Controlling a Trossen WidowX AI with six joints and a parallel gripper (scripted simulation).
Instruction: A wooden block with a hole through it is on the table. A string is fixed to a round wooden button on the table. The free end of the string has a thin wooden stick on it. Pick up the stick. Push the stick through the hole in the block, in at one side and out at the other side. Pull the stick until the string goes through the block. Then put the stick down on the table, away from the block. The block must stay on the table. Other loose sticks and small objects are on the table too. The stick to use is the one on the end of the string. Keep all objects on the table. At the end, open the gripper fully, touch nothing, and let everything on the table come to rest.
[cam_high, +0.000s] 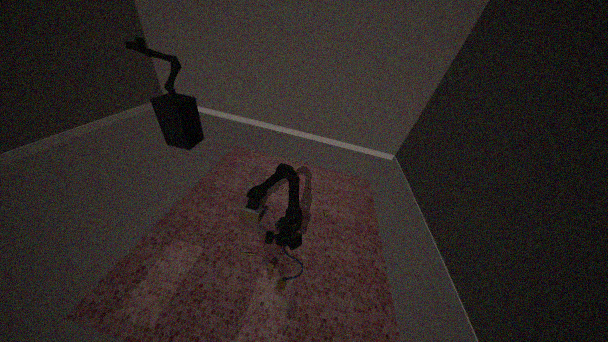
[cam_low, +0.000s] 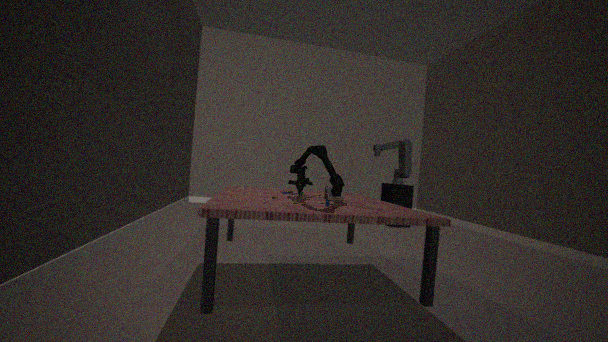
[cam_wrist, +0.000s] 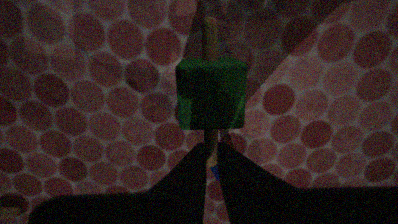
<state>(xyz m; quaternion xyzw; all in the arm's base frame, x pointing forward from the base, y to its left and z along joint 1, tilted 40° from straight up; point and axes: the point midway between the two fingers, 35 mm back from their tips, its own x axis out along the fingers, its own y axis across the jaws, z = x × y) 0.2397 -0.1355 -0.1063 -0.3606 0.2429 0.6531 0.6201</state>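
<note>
Right now my gripper tip is 10 mm to the right of the thin wooden stick. From my gripper tip the other things lie so: wooden spool: 30 mm behind, 120 mm to the right; then green block: 10 mm behind, 30 mm to the left; then round wooden button: 40 mm ahead, 190 mm to the right, 10 mm below.
</note>
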